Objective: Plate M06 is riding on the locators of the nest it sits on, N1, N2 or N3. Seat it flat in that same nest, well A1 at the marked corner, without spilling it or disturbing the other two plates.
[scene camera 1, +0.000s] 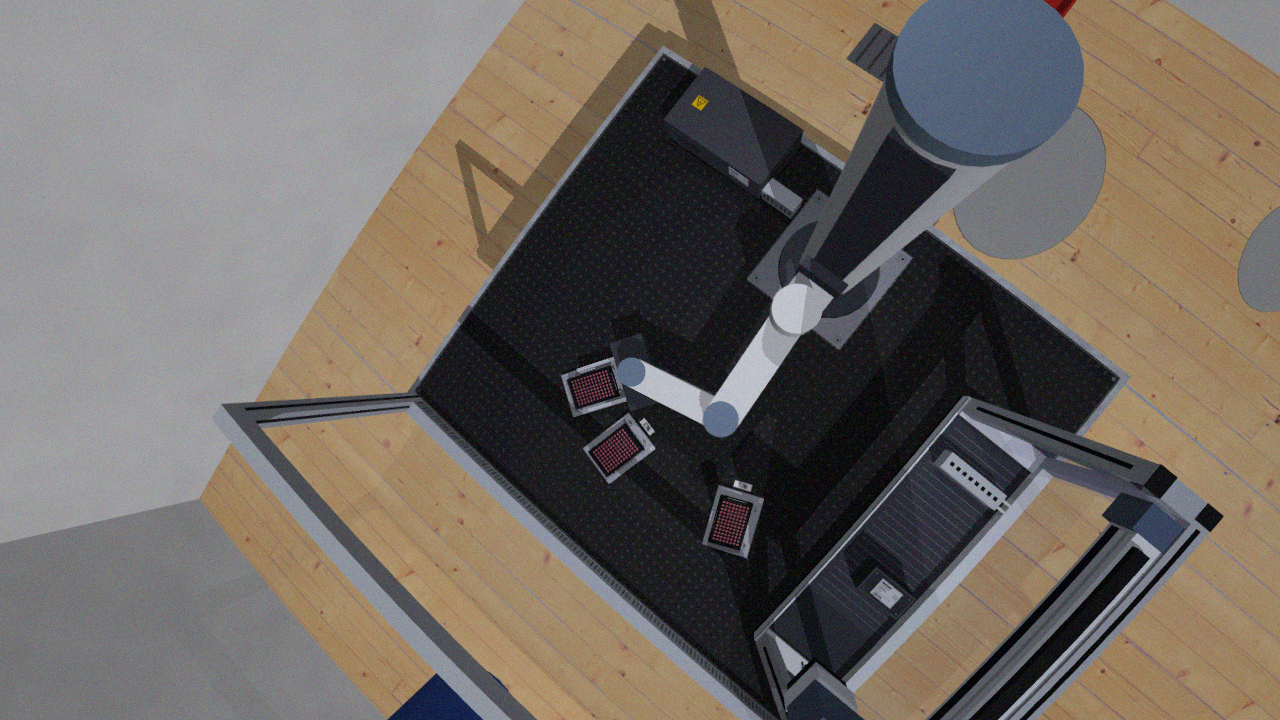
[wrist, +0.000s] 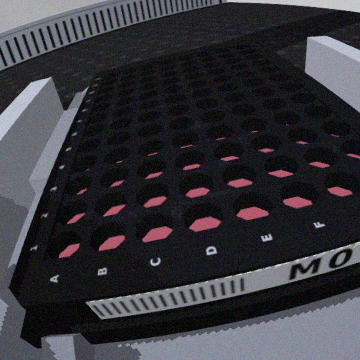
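Note:
Plate M06 [wrist: 200, 155] [scene camera 1: 591, 387], black with pink-filled wells, fills the wrist view. Its label shows "M0" and is cut off at the right. Well A1 [wrist: 69, 251] is at the near left corner. The grey nest [wrist: 250, 336] [scene camera 1: 577, 411] shows below the label end, with a small locator block at the near left; the nest number is unreadable. A dark band lies between label and nest; whether the plate is flat is unclear. My gripper [wrist: 184, 75] is shut on the plate's long sides. The arm hides its fingers in the scene view.
A second plate [scene camera 1: 616, 449] in its nest [scene camera 1: 611, 477] lies close by, below the held one. A third plate [scene camera 1: 733, 523] sits farther right. A dark box [scene camera 1: 733, 129] stands at the back. A tray-like frame with a slotted bar [scene camera 1: 973, 480] stands at the right.

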